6 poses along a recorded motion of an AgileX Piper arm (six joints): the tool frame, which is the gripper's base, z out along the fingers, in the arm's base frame.
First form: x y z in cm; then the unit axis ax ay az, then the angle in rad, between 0 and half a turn.
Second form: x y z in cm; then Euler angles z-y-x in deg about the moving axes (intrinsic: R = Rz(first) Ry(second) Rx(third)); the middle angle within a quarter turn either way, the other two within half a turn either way. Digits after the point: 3 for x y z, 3 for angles.
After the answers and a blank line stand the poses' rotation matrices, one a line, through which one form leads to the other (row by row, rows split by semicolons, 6 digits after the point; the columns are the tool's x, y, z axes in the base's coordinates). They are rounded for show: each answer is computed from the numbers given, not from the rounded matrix.
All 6 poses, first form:
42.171 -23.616 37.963 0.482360 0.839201 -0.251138 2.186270
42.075 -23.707 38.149 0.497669 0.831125 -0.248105 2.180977
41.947 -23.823 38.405 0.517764 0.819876 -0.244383 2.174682
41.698 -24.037 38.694 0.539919 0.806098 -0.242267 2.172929
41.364 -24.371 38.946 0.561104 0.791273 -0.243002 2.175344
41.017 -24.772 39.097 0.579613 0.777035 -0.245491 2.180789
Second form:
42.171 -23.616 37.963 115.886 61.198 172.677
42.075 -23.707 38.149 112.296 61.089 170.055
41.947 -23.823 38.405 107.625 60.839 166.705
41.698 -24.037 38.694 102.828 60.368 163.665
41.364 -24.371 38.946 98.547 59.869 161.404
41.017 -24.772 39.097 95.010 59.395 159.889

-0.210342 0.843559 0.494130; 0.433451 0.533513 -0.726281; -0.876286 0.061413 -0.477862
-0.183420 0.853972 0.486917; 0.447306 0.513575 -0.732228; -0.875371 0.083496 -0.476187
-0.147538 0.866715 0.476485; 0.464394 0.486056 -0.740330; -0.873253 0.112050 -0.474209
-0.109776 0.881401 0.459437; 0.482082 0.451437 -0.750867; -0.869222 0.139059 -0.474464
-0.074602 0.896276 0.437178; 0.496411 0.413599 -0.763225; -0.864876 0.160082 -0.475777
-0.044457 0.909602 0.413096; 0.507167 0.376806 -0.775112; -0.860700 0.175050 -0.478072

